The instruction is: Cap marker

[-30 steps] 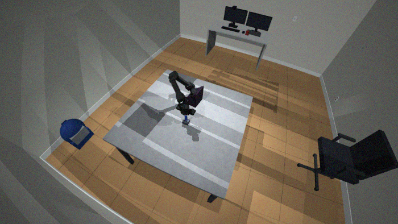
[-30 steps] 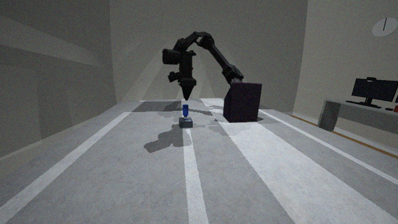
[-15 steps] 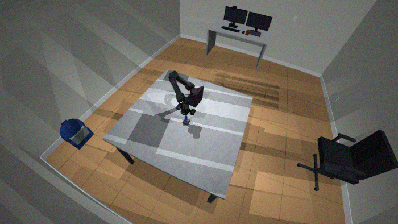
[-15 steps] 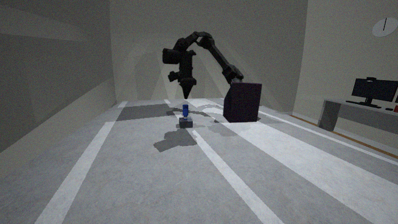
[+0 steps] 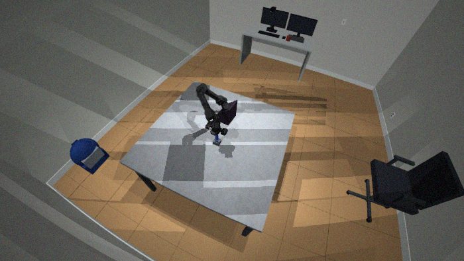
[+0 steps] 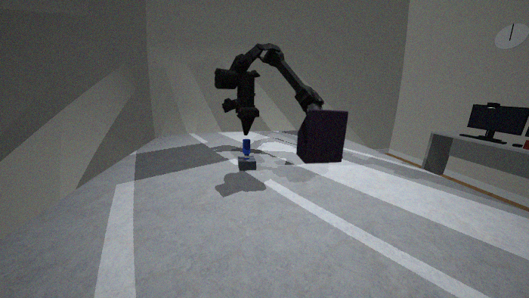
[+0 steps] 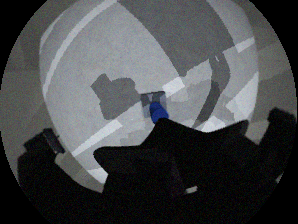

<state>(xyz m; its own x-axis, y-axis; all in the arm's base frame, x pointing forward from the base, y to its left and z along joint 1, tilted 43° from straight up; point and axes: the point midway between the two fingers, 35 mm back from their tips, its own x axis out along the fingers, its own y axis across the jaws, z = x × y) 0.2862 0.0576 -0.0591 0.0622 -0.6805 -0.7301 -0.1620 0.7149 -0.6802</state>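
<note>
My gripper tip is 40 mm above the blue cap. Also, from my gripper tip: dark holder block 100 mm below.
</note>
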